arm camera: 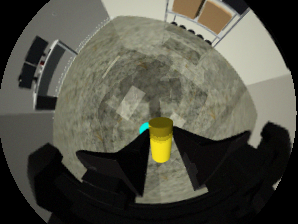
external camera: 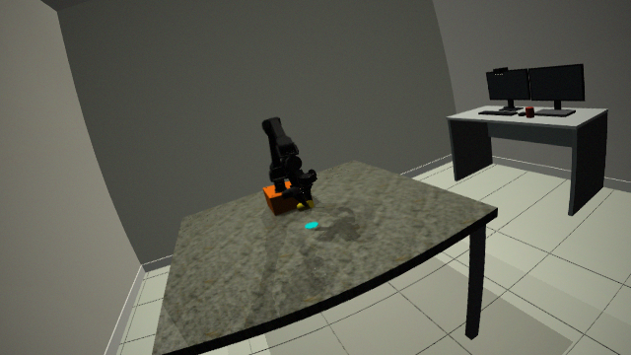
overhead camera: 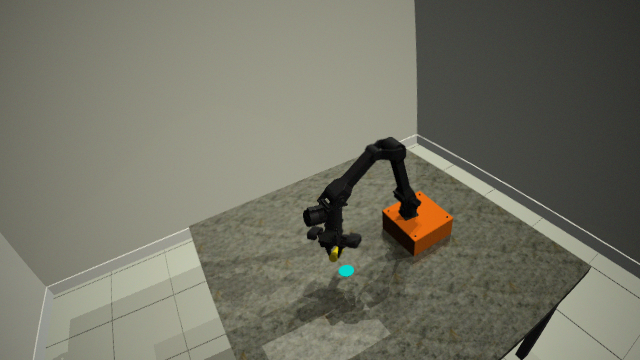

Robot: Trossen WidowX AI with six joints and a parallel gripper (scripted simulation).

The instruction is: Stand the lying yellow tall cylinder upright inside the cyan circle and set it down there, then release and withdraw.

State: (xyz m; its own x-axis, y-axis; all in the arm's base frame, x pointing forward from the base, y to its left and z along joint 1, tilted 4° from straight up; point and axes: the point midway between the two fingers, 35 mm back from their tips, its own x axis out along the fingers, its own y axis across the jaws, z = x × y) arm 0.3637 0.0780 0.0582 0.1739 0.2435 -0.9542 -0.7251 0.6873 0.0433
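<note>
The cyan circle lies 11 cm below my gripper tip, 4 cm behind it and 1 cm to the right of it. Also, from my gripper tip: yellow tall cylinder 1 cm to the right, 1 cm below, 1 cm behind.
</note>
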